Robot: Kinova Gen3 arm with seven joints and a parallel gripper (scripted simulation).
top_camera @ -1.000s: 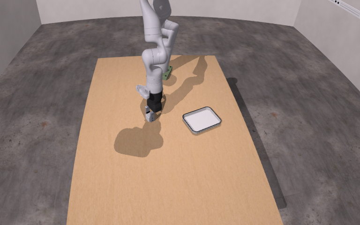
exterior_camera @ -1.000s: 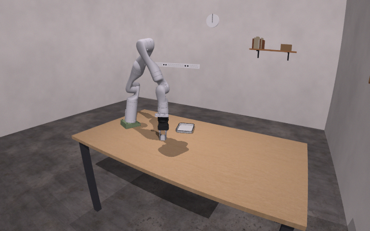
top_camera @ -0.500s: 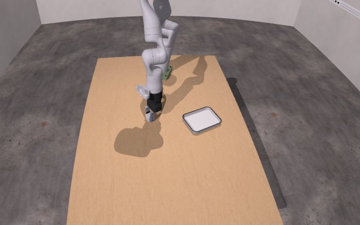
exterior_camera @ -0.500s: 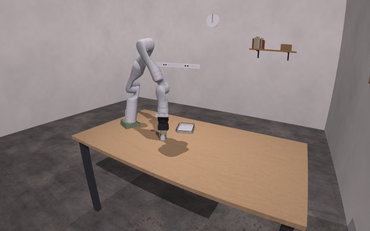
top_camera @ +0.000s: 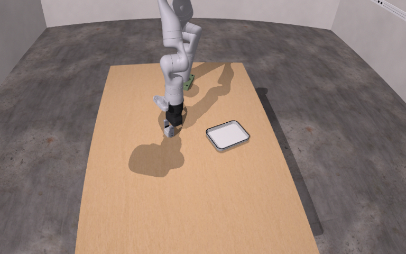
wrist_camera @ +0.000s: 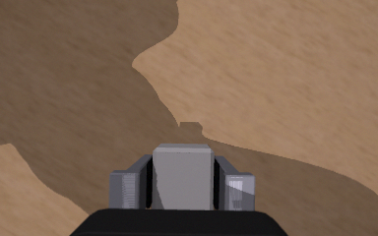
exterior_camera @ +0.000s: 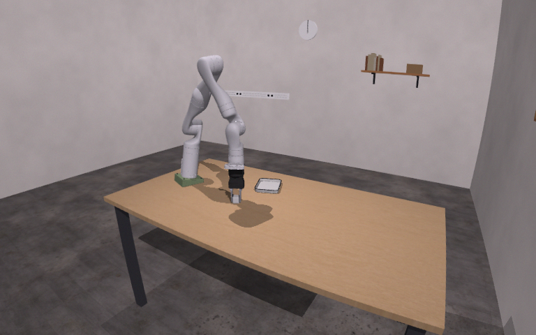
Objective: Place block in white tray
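My gripper is now 1 cm past the white tray, 26 cm to the right of it and 1 cm above it. Round my hand: block 1 cm below.
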